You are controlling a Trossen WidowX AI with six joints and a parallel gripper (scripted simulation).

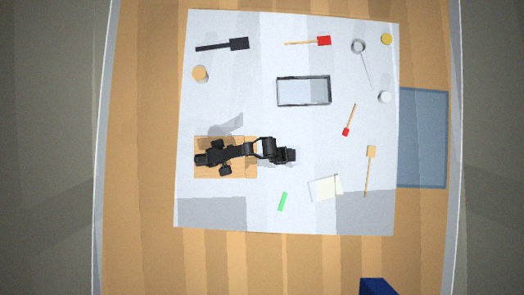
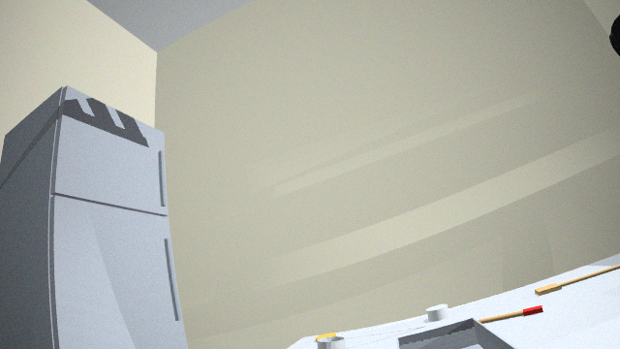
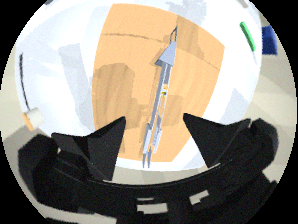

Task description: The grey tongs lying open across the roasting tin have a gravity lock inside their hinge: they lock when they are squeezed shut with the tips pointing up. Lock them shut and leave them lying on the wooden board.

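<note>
The wooden board is 4 cm below my gripper tip. From my gripper tip the other things lie so: cream block: 57 cm to the right, 18 cm behind, 3 cm below; then green-handled tool: 31 cm to the right, 30 cm behind, 4 cm below; then roasting tin: 45 cm to the right, 38 cm ahead, 2 cm below.
</note>
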